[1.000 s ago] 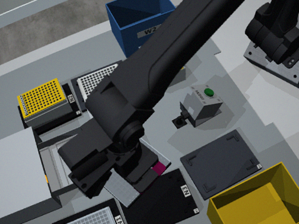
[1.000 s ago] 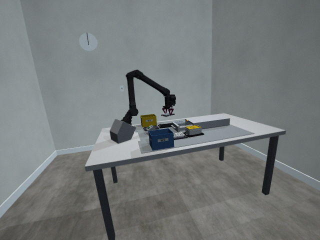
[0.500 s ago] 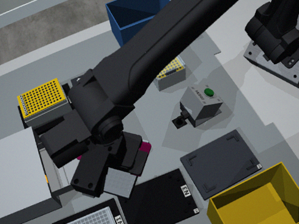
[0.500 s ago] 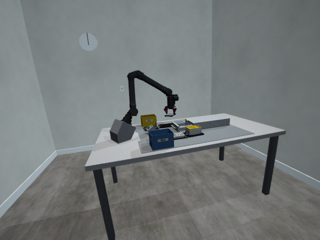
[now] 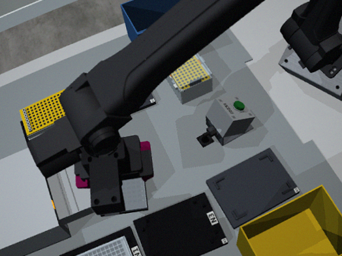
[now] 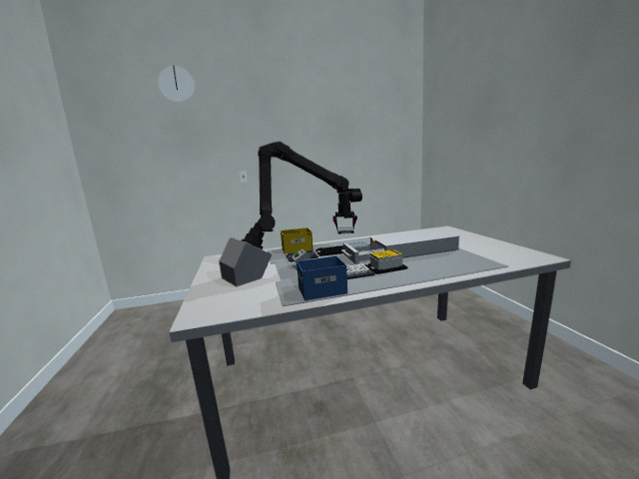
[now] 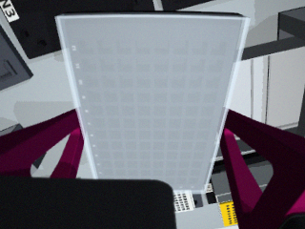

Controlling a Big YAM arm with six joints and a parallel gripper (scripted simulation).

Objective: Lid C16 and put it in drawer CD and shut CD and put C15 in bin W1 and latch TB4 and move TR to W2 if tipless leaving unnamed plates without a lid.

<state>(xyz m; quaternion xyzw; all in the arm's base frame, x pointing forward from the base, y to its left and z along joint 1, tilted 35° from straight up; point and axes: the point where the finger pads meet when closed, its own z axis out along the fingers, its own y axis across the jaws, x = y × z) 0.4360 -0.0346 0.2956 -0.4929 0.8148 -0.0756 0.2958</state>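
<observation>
Now: hand 90 mm short of the cooler drawer, 110 mm to the left of it and 130 mm above it. From my hand the other things lie so: nest N3: 50 mm behind, 100 mm to the left, 140 mm below; plate lid: right at my hand; black plate: right at my hand.
</observation>
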